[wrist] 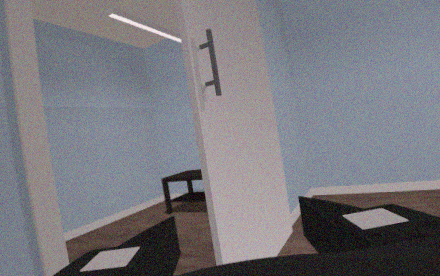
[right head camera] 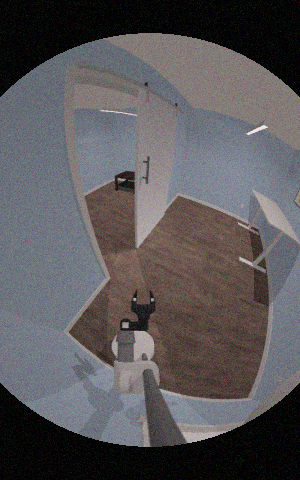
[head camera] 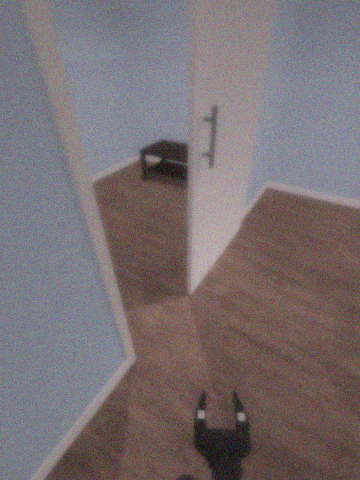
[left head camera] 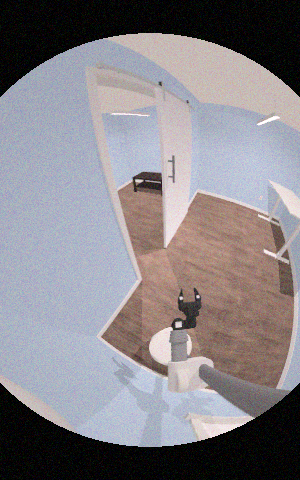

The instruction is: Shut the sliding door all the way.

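Pixels of known places: gripper, fingertip midpoint: (wrist: 239, 225) (right head camera: 143, 289) (head camera: 219, 390) (left head camera: 187, 288); robot's base, link origin: (right head camera: 133, 346) (left head camera: 169, 345).
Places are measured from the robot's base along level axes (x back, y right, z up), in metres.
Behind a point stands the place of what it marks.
The white sliding door (head camera: 225, 200) {z 0.572, x -1.836, y 0.275 m} (left head camera: 177, 200) {z 0.584, x -1.746, y 0.225 m} (right head camera: 154, 190) {z 0.757, x -1.779, y 0.243 m} (wrist: 245, 175) {z 0.580, x -1.694, y 0.195 m} hangs from a top rail and stands open, with a wide gap between its near edge and the doorway's left frame. Its dark bar handle (head camera: 213, 136) {z 1.166, x -1.423, y 0.115 m} (left head camera: 173, 169) {z 1.146, x -1.423, y 0.116 m} (right head camera: 147, 170) {z 1.147, x -1.424, y 0.117 m} (wrist: 214, 62) {z 1.146, x -1.423, y 0.117 m} is upright near the edge by the gap. My gripper (head camera: 219, 394) {z 0.749, x -0.397, y 0.091 m} (left head camera: 189, 290) {z 0.749, x -0.397, y 0.091 m} (right head camera: 143, 293) {z 0.749, x -0.397, y 0.091 m} (wrist: 239, 225) {z 0.749, x -0.397, y 0.091 m} is open and empty. It is apart from the door, on the near side of it, and in the wrist view the handle shows above the level of the fingers.
The doorway's pale left frame (head camera: 92, 210) {z 1.078, x -0.837, y -0.342 m} (left head camera: 107, 165) {z 1.379, x -0.837, y -0.343 m} (right head camera: 79, 165) (wrist: 35, 150) {z 0.845, x -0.831, y -0.346 m} meets a blue wall. A low dark table (head camera: 167, 147) {z 0.422, x -3.620, y -0.330 m} (left head camera: 149, 176) {z 0.422, x -3.400, y -0.222 m} (right head camera: 126, 176) {z 0.423, x -3.376, y -0.352 m} (wrist: 185, 176) {z 0.422, x -3.349, y -0.380 m} stands beyond the opening. A white-legged table (left head camera: 286, 197) {z 0.922, x -1.507, y 2.231 m} (right head camera: 272, 212) {z 0.922, x -1.366, y 2.248 m} stands at the right.
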